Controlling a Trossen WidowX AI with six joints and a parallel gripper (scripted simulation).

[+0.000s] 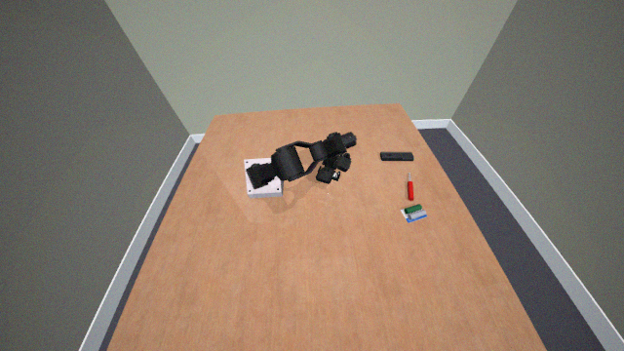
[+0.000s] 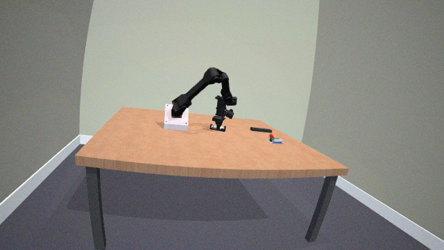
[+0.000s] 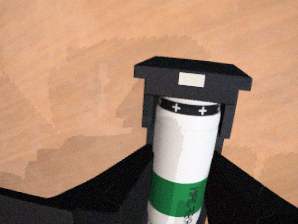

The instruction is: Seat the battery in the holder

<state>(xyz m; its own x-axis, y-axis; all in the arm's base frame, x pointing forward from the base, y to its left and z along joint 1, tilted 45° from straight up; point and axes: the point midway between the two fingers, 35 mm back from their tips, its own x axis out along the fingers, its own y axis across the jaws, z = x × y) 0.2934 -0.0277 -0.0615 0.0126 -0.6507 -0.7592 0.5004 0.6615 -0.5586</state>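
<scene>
Now: the white battery 1 cm above my gripper tip. From my gripper tip the other things lie so: red screwdriver (34 cm ahead, 10 cm to the right).
</scene>
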